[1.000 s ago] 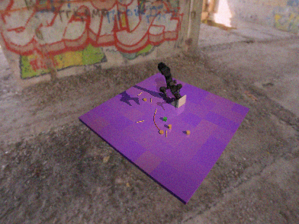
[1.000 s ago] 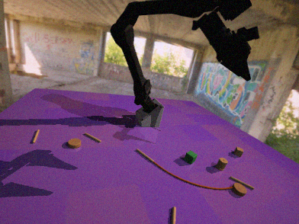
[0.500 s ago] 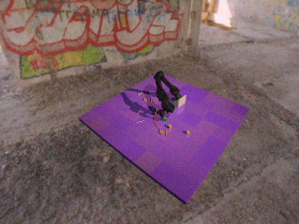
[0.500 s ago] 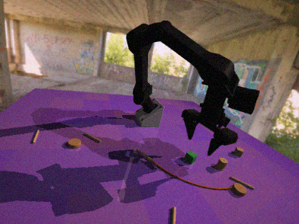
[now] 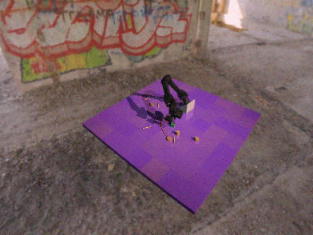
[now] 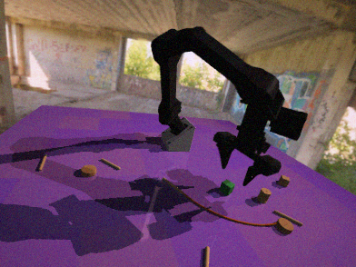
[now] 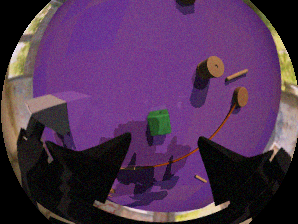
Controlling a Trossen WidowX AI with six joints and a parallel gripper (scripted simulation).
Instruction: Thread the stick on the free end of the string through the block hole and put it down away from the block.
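Now: the green cube 10 mm behind my gripper tip and 40 mm below it. From my gripper tip the other things lie so: thin wooden stick (60 mm behind, 140 mm to the right, 60 mm below).
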